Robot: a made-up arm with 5 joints.
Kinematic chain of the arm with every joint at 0, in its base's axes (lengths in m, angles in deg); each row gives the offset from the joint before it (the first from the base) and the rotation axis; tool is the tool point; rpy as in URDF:
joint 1: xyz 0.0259 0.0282 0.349 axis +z
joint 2: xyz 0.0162 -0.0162 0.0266 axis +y
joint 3: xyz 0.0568 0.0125 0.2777 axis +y
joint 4: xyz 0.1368 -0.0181 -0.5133 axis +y
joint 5: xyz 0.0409 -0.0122 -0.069 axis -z
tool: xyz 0.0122 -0.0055 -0.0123 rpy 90 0 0
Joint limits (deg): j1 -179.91..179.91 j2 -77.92..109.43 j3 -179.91..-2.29 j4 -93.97..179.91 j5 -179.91..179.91
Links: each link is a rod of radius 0.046 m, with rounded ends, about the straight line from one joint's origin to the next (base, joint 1, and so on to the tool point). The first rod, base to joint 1, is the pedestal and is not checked.
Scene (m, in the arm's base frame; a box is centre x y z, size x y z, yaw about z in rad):
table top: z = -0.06
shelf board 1: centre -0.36 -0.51 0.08 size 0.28 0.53 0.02 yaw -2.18
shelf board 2: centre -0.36 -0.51 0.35 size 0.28 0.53 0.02 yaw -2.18
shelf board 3: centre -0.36 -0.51 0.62 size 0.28 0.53 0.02 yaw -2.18
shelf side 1: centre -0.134 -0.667 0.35 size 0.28 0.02 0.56 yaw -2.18
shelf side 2: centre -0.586 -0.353 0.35 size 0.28 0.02 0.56 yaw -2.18
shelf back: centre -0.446 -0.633 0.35 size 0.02 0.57 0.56 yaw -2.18
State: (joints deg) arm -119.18 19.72 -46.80 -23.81 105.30
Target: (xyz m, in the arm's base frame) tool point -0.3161 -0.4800 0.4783
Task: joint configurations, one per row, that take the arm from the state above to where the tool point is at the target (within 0.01 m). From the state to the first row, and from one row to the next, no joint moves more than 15 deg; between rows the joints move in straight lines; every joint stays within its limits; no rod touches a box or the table.
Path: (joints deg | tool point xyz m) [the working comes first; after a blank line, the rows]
Joints at the target: -119.79 -8.06 -44.91 -28.30 105.22
Straight joint move there: touches shelf board 2.

1: -118.01 8.11 -32.12 -29.38 105.24 | -0.2621 -0.4189 0.2068
2: -116.84 -3.49 -17.44 -34.96 105.17 | -0.2180 -0.3556 0.2069
3: -115.67 -15.10 -2.76 -40.53 105.11 | -0.1755 -0.2884 0.1969
4: -116.15 -27.63 -3.17 -44.34 104.81 | -0.1924 -0.3158 0.2876
5: -116.62 -40.17 -3.58 -48.14 104.52 | -0.1995 -0.3224 0.3834
6: -117.10 -52.70 -3.99 -51.94 104.22 | -0.1961 -0.3080 0.4783
7: -118.00 -37.82 -17.63 -44.06 104.55 | -0.2321 -0.3624 0.4969
8: -118.89 -22.94 -31.27 -36.18 104.89 | -0.2727 -0.4212 0.4973
9: -119.79 -8.06 -44.91 -28.30 105.22 | -0.3161 -0.4800 0.4783

